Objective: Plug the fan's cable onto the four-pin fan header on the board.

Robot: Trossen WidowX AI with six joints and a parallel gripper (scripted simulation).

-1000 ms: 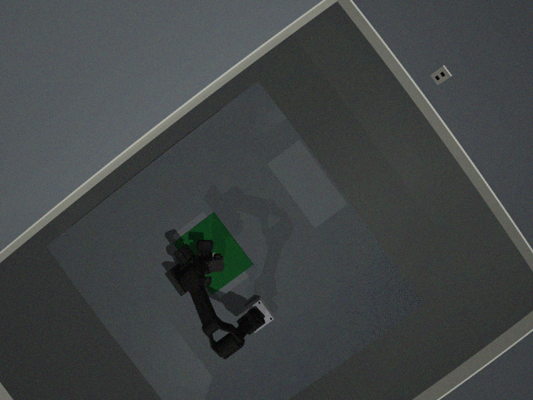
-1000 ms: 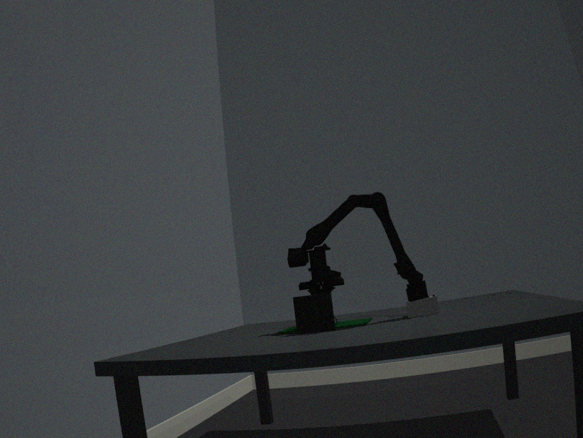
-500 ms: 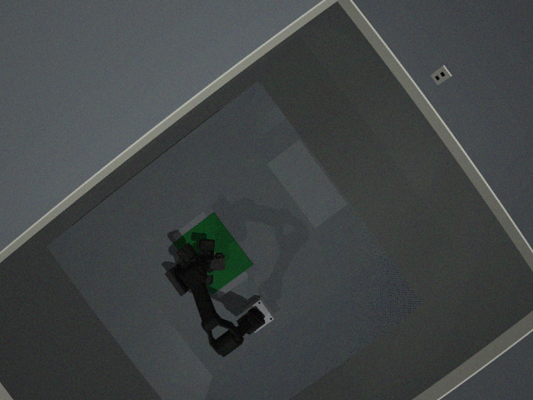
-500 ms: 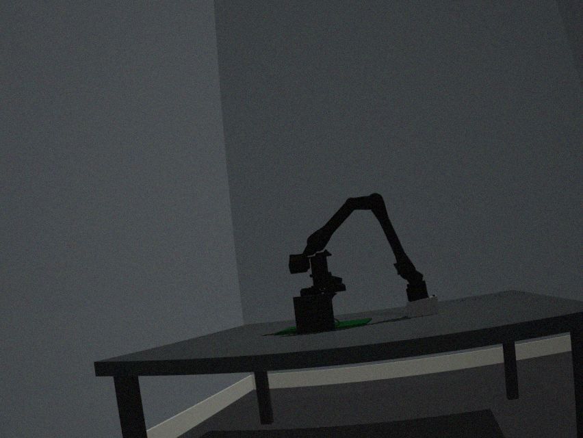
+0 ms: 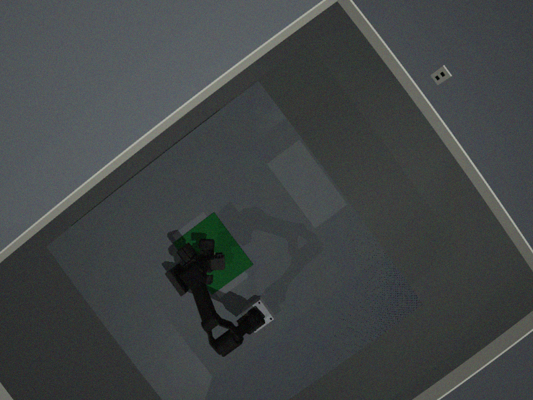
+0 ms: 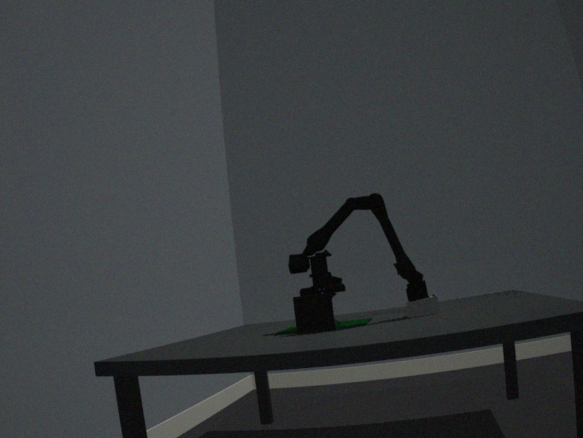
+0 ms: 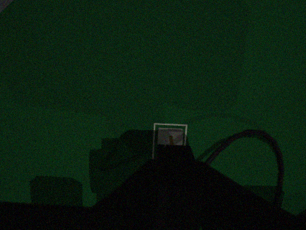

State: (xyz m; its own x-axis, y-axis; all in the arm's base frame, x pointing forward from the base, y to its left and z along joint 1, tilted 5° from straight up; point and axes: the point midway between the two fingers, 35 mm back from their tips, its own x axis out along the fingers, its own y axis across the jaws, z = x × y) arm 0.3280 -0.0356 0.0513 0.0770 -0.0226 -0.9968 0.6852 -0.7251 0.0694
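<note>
The dark plug is 1 cm to the left of my gripper tip, 1 cm ahead of it and 1 cm above it. Also, from my gripper tip: black fan (16 cm to the left, 2 cm ahead, 2 cm above); then green board (6 cm below).
</note>
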